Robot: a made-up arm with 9 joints. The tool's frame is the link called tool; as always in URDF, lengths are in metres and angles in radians. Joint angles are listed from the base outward. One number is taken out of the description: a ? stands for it. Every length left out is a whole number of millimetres.
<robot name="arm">
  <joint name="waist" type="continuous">
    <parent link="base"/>
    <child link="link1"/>
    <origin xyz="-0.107 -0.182 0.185" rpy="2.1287 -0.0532 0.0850"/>
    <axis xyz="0 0 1"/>
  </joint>
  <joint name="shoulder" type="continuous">
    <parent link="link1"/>
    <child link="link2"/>
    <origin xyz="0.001 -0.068 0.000" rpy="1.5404 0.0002 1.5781"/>
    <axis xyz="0 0 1"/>
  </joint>
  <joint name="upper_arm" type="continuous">
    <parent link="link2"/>
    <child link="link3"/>
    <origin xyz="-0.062 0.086 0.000" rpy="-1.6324 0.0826 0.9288"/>
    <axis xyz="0 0 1"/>
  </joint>
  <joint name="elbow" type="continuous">
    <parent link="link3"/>
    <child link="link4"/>
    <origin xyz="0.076 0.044 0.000" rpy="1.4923 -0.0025 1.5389"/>
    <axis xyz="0 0 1"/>
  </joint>
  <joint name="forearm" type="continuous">
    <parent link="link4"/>
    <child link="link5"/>
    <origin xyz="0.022 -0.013 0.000" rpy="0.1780 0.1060 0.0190"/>
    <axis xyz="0 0 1"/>
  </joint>
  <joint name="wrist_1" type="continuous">
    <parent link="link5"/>
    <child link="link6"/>
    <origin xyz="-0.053 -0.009 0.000" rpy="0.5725 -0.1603 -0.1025"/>
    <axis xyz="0 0 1"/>
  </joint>
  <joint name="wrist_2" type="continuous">
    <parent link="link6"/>
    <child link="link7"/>
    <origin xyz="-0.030 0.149 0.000" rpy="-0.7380 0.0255 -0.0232"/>
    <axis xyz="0 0 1"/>
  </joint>
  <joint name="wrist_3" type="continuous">
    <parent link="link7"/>
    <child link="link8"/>
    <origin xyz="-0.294 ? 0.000" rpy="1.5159 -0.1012 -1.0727"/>
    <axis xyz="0 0 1"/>
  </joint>
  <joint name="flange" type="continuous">
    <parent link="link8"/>
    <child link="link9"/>
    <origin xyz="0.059 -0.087 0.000" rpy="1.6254 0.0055 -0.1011"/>
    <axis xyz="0 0 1"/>
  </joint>
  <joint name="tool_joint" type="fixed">
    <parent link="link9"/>
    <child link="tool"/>
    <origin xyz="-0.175 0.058 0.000" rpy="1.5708 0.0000 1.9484"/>
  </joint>
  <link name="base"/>
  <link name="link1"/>
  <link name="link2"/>
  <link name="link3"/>
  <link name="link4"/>
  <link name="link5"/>
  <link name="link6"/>
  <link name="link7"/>
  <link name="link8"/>
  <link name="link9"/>
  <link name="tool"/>
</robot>
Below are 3 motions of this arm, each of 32 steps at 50 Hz.
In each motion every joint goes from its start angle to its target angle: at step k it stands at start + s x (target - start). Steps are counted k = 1, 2, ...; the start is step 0. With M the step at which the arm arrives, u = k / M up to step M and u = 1 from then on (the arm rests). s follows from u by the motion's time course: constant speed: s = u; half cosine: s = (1 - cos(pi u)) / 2; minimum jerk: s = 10 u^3 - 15 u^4 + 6 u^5.
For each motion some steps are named. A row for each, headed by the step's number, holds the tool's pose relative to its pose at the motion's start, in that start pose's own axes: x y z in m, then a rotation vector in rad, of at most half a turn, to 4 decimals.
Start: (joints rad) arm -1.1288 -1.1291 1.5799 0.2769 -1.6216 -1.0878 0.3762 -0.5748 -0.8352
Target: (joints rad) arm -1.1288 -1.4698 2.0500 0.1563 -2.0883 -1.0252 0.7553 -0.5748 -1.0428
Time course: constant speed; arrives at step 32
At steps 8, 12, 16, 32:
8: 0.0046 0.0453 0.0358 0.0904 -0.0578 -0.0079
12: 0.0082 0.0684 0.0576 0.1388 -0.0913 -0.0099
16: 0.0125 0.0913 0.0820 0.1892 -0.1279 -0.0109
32: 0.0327 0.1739 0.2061 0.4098 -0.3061 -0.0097

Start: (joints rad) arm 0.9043 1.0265 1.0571 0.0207 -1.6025 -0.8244 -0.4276 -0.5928 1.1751
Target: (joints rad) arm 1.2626 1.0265 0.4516 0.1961 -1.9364 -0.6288 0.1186 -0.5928 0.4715
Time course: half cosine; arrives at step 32
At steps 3, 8, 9, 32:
3: 0.0017 -0.0072 0.0090 0.0126 -0.0323 -0.0147
8: 0.0045 -0.0523 0.0618 0.0787 -0.2217 -0.1036
9: 0.0030 -0.0664 0.0771 0.0959 -0.2774 -0.1305
32: -0.3289 -0.3827 0.2991 0.2287 -1.5518 -0.8393

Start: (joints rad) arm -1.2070 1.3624 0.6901 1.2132 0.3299 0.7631 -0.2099 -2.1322 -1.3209
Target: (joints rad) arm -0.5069 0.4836 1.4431 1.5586 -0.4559 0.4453 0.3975 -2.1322 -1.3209
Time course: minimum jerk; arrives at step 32
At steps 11, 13, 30, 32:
11: -0.0121 -0.0502 -0.0712 -0.1999 0.0713 -0.0204
13: -0.0270 -0.0779 -0.1061 -0.3007 0.1142 -0.0177
30: -0.2614 -0.3627 -0.2454 -1.0515 0.5584 0.1686
32: -0.2625 -0.3639 -0.2453 -1.0541 0.5603 0.1697

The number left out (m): 0.123
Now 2 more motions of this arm.
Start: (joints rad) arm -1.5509 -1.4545 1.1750 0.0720 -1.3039 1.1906 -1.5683 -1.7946 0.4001
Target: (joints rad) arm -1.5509 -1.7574 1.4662 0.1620 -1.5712 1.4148 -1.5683 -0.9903 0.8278
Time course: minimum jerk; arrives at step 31
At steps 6, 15, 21, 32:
6: 0.0001 -0.0017 0.0033 0.0487 0.0291 0.0178
15: 0.0005 -0.0277 0.0416 0.4247 0.2149 0.1772
21: 0.0004 -0.0703 0.0810 0.7113 0.2976 0.3329
32: -0.0007 -0.1046 0.1030 0.8646 0.3131 0.4338

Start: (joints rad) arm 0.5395 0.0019 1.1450 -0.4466 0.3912 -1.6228 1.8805 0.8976 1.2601
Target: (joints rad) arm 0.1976 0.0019 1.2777 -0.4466 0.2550 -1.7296 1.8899 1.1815 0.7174
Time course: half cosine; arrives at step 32
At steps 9, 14, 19, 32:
9: 0.0017 -0.0077 0.0113 -0.0382 -0.0436 0.0251
14: 0.0033 -0.0151 0.0263 -0.0767 -0.0953 0.0569
19: 0.0046 -0.0210 0.0443 -0.1099 -0.1520 0.0927
32: 0.0055 -0.0258 0.0732 -0.1422 -0.2349 0.1431

